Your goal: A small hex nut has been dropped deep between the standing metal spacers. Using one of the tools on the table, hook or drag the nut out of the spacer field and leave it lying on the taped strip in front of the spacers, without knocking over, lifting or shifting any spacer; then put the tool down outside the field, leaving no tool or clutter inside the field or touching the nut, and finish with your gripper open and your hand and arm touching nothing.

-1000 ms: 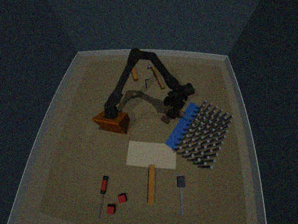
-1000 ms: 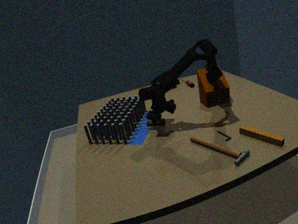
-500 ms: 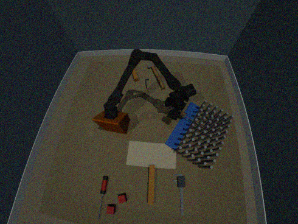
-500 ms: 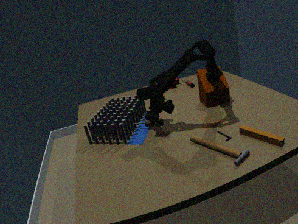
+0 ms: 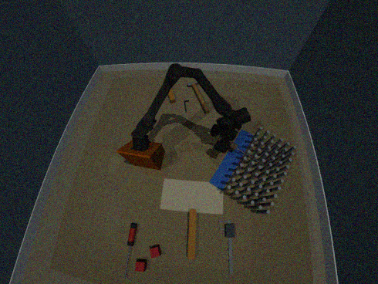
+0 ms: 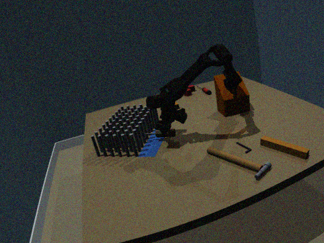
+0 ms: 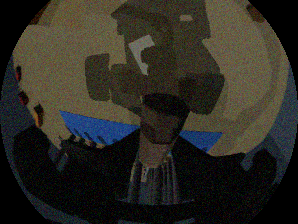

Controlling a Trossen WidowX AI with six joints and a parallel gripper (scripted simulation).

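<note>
Now: gripper tip 30 mm short of the blue taped strip, 60 mm to the left of it and 30 mm above it. The rest, counted from my gripper tip: hook tool (90 mm ahead, 40 mm to the right); hex key (300 mm behind, 260 mm to the left, 20 mm below).
</note>
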